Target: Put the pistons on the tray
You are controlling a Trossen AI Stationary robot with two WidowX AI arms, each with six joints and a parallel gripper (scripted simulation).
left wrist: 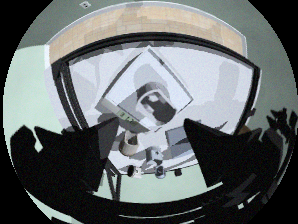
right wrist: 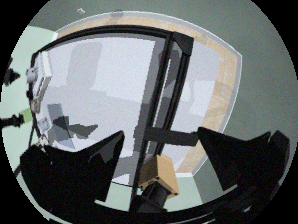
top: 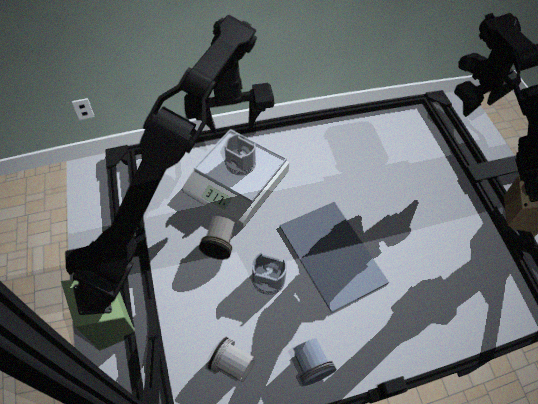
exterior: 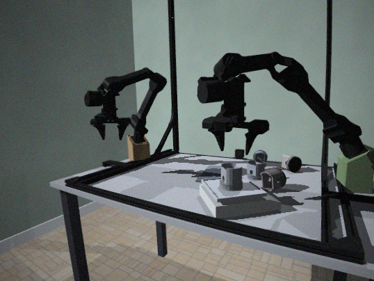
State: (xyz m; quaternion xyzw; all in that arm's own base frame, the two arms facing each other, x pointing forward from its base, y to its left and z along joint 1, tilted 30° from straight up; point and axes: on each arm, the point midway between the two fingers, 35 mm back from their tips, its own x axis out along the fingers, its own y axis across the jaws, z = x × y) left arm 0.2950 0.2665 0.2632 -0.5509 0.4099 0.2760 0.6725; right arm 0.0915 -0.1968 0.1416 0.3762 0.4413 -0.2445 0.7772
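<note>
My left gripper is now 2 cm past the white scale, 1 cm to the left of it and 16 cm above it. Also, from my left hand: flat steel tray: 28 cm behind, 16 cm to the right, 20 cm below.
</note>
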